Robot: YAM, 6 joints.
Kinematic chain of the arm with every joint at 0, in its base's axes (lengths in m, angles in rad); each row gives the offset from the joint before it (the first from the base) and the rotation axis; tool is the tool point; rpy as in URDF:
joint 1: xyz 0 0 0.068 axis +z
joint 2: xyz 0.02 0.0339 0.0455 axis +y
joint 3: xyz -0.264 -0.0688 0 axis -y
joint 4: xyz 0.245 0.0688 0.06 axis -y
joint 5: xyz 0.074 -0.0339 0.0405 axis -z
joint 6: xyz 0.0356 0 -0.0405 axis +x
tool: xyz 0 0 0 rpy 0 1.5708 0
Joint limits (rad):
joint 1: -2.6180..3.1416
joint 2: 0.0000..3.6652
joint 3: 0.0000..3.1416
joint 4: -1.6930..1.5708
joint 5: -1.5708..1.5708
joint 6: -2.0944..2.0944
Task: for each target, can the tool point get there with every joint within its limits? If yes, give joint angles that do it. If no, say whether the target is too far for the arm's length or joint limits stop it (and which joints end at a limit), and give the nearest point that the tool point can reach.
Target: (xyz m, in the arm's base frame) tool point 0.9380 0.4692 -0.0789
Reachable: no: too far | nearest point 0.5681 0.2842 -0.0015 | short by 0.421 m
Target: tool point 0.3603 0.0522 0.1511
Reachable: yes | joints 0.2336 1.8715 0.9543 0.2226 1.1584 -1.2163
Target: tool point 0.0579 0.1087 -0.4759
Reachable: no: joint limits stop it (at a limit: joint 2) | nearest point 0.0719 0.1350 -0.3675 | short by 0.112 m
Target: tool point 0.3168 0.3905 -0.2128
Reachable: yes | joints 0.9370 3.3473 2.2167 0.2665 0.7398 -0.4139
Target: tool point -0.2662 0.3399 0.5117
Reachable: yes | joints 2.2854 2.0650 2.5787 -0.5812 0.6538 -1.1648
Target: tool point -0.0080 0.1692 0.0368
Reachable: yes | joints 1.8149 1.9141 0.4112 -0.2901 1.1956 -0.2176
